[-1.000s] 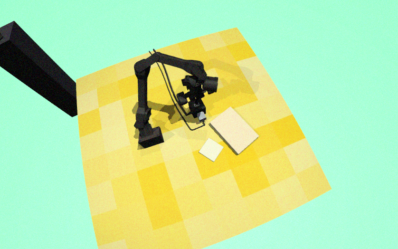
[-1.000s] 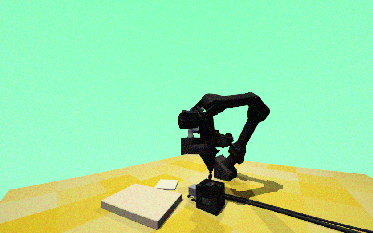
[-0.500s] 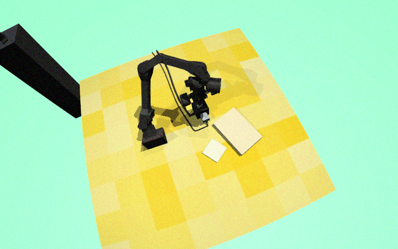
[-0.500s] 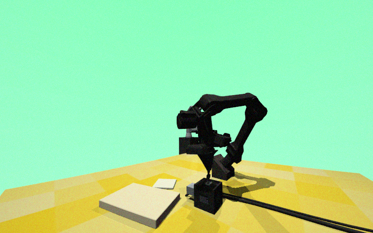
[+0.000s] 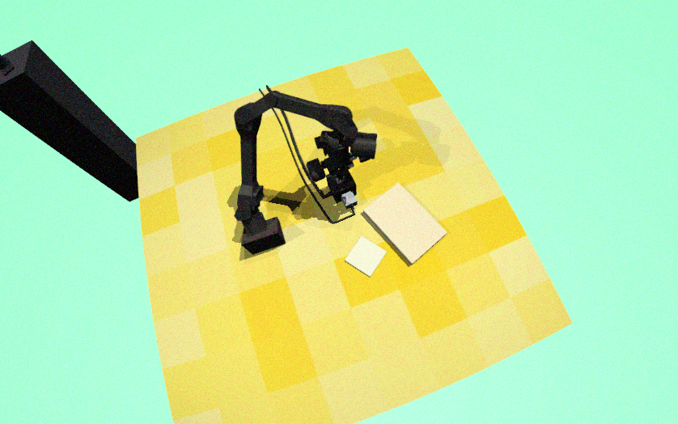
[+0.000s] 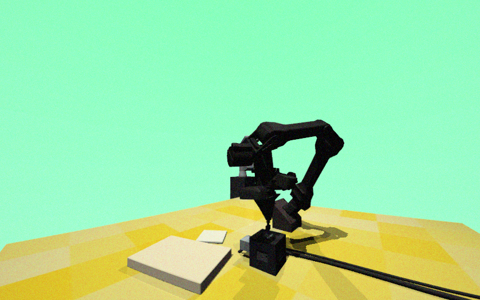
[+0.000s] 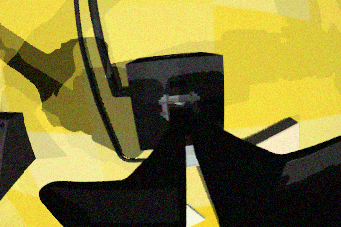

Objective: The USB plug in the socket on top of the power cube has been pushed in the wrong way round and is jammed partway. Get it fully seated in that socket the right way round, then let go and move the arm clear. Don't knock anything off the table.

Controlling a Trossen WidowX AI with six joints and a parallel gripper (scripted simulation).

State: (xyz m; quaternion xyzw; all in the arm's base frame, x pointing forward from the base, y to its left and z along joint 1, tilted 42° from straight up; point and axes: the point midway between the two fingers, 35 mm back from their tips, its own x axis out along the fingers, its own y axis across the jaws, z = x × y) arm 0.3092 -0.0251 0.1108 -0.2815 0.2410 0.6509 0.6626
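My gripper tip is now 5 cm above the USB socket. The rest, counted from my gripper tip: beige box: 15 cm ahead, 20 cm to the right, 11 cm below; then pad: 2 cm behind, 25 cm to the right, 11 cm below; then USB plug: 2 cm below.
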